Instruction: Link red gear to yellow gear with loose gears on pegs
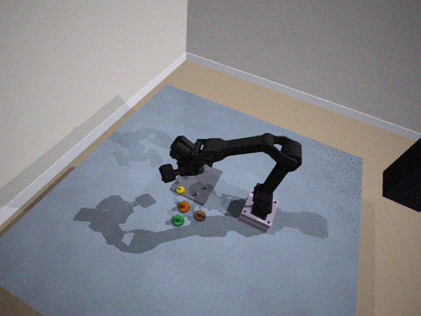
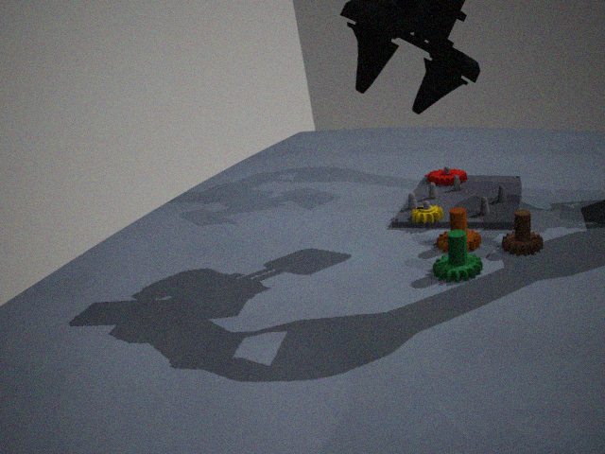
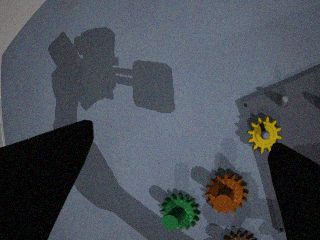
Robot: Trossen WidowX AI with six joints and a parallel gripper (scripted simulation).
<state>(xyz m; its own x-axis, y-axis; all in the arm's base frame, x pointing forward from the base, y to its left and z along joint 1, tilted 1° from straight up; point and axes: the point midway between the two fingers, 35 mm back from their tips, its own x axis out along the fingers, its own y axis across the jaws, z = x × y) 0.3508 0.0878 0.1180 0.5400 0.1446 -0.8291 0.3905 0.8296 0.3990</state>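
My gripper tip is now 14 cm above the orange gear, 7 cm past it and 2 cm to the right of it. The rest, counted from my gripper tip: yellow gear: 14 cm below, 4 cm to the right, 2 cm behind; then red gear: 21 cm to the right, 14 cm below, 1 cm behind; then green gear: 14 cm below, 8 cm to the left, 8 cm behind.
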